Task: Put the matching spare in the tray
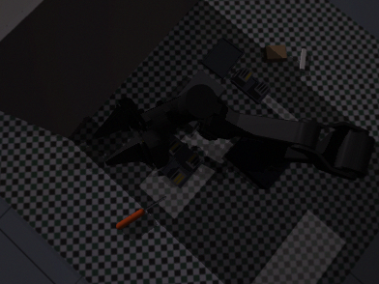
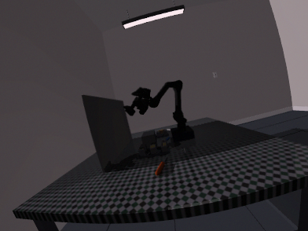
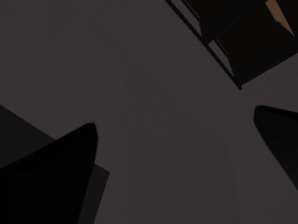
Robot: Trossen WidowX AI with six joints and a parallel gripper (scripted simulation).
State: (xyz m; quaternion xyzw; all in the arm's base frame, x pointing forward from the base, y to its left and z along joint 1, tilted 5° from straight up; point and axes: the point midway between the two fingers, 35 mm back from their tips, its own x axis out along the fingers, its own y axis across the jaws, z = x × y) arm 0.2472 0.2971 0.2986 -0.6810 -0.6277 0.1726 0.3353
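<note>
Now: gripper tip 32 cm above the dark spare block, 16 cm to the left of it and 11 cm past it. Also, from my gripper tip: blue pen 36 cm below, 32 cm to the right, 9 cm behind; then mounted unit 31 cm below, 27 cm to the right, 3 cm ahead; then black panel 28 cm ahead, 22 cm to the right, 14 cm below.
</note>
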